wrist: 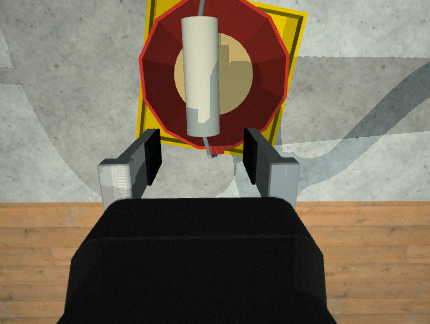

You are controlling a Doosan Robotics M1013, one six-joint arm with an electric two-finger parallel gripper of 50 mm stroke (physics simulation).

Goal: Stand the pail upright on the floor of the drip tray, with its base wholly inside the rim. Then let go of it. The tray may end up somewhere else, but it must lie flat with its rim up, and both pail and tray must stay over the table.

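Frame: origin at the arm's base, x ahead, y left, z up, level; metres.
Seen in the pictures: gripper, fingertip midpoint: (pixel 202 146).
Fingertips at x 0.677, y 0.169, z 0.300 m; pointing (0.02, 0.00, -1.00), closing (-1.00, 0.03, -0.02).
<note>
Pixels of each thing's top centre, then the offset from my fingertips to it. "spot": a spot on its surface instead. Level surfaces: height alone.
- red many-sided pail at a spot on its surface: (pixel 260 75) spot: 0.086 m back, 0.034 m right, 0.296 m down
- yellow drip tray at a spot on its surface: (pixel 295 30) spot: 0.155 m back, 0.106 m right, 0.355 m down
- grey stone-like table top at its surface level: 0.359 m down
A red many-sided pail (pixel 260 75) with a tan inner bottom stands upright, seen from above. Its pale cylindrical grip (pixel 201 75) on a grey wire handle lies across the opening. The pail is over the yellow drip tray (pixel 295 30), which lies flat with its rim up; corners of the tray show around the pail. The pail's base is hidden by its own walls, so its exact seat on the tray floor does not show. My gripper (pixel 202 146) is open and empty, its fingers apart at the near side of the pail, above it, with the handle's lower wire end in view between them.
The grey stone-like table top (pixel 65 100) lies around the tray, with shadows across it. Its near edge runs across the view below the fingers, and a wooden plank floor (pixel 35 250) shows beyond that edge.
</note>
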